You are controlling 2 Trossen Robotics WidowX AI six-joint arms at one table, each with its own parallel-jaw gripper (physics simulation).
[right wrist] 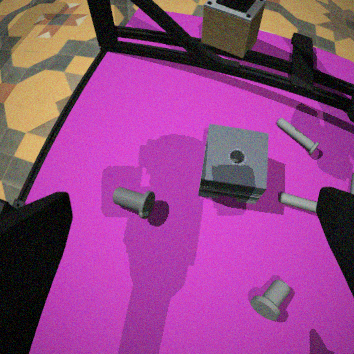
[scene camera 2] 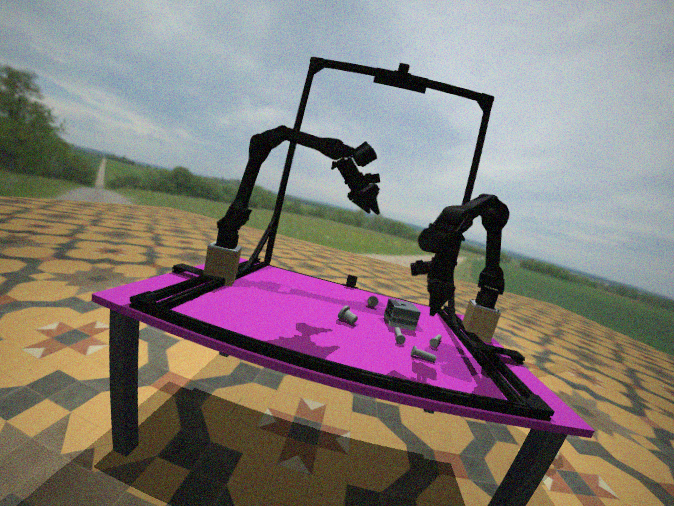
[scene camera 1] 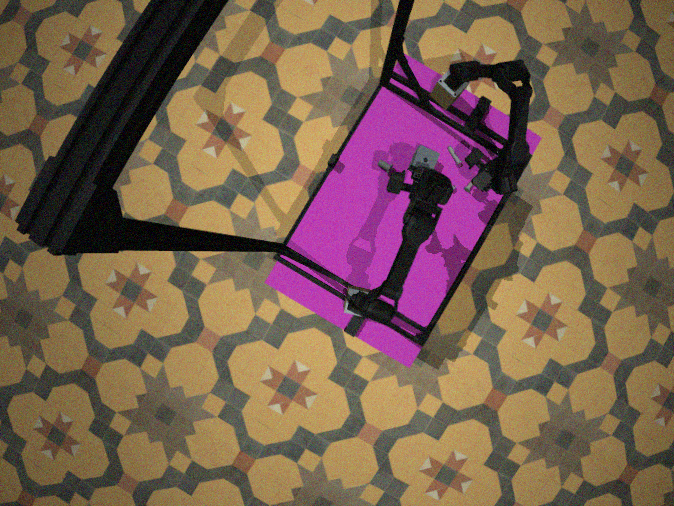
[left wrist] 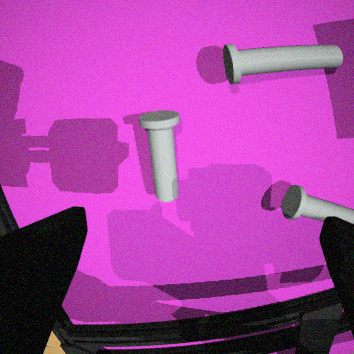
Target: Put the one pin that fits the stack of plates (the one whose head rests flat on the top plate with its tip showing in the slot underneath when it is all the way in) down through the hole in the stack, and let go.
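The grey stack of plates (scene camera 1: 431,152) (scene camera 2: 400,314) (right wrist: 222,142) stands on the table; in the right wrist view its top hole is open, with no pin in it. Below my left gripper (left wrist: 205,215) (scene camera 2: 442,305), which is open and empty, a pin (left wrist: 164,160) lies flat, head away from the fingers. A longer pin (left wrist: 287,60) lies farther off, and another pin (left wrist: 322,208) is partly behind the right-hand finger. My right gripper (right wrist: 198,203) (scene camera 2: 373,208) is open and empty, high above the table. In the right wrist view lie a short thick pin (right wrist: 129,199), a wide-headed pin (right wrist: 275,297) and a slender pin (right wrist: 295,134).
The magenta table (scene camera 1: 321,228) (scene camera 2: 244,332) is bordered by black rails (scene camera 2: 304,362). The left arm's base block (right wrist: 230,32) stands behind the stack, beyond a rail. A black overhead frame (scene camera 2: 348,66) rises at the table's far side.
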